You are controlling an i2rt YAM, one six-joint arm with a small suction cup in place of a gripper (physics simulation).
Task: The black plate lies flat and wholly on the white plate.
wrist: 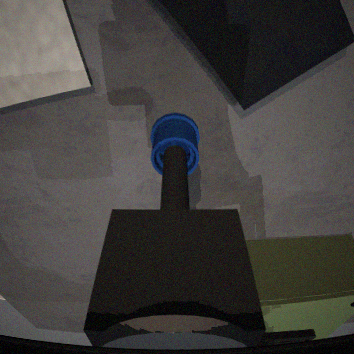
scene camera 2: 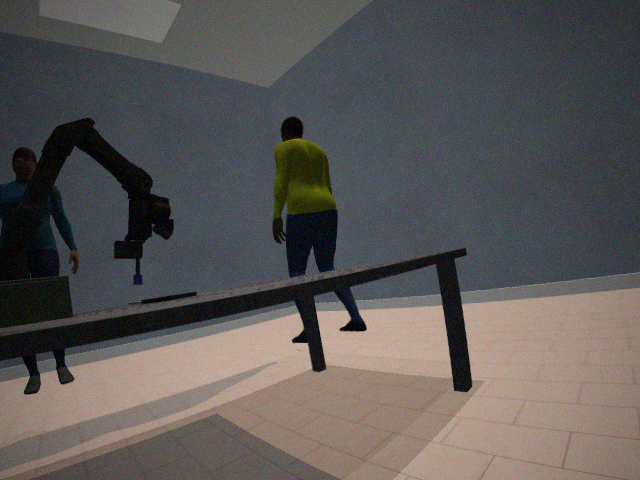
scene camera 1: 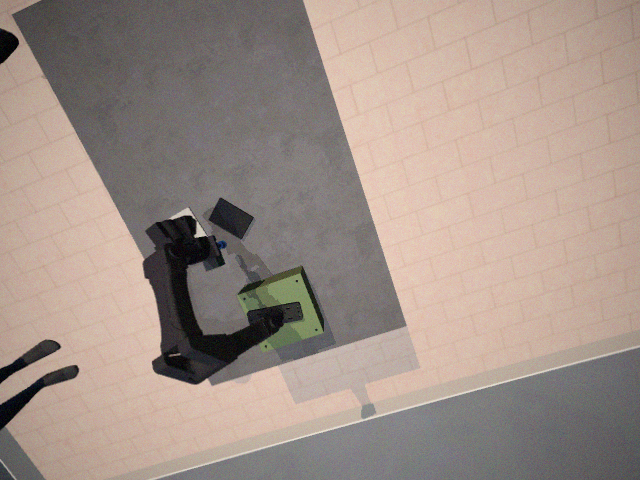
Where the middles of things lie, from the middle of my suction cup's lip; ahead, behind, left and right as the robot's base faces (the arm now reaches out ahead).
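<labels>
The black plate (scene camera 1: pixel 229 217) lies 8 cm ahead of my suction cup, 4 cm to the right of it and 6 cm below it. The white plate (wrist: pixel 48 58) lies 6 cm ahead of my suction cup, 14 cm to the left of it and 6 cm below it.
</labels>
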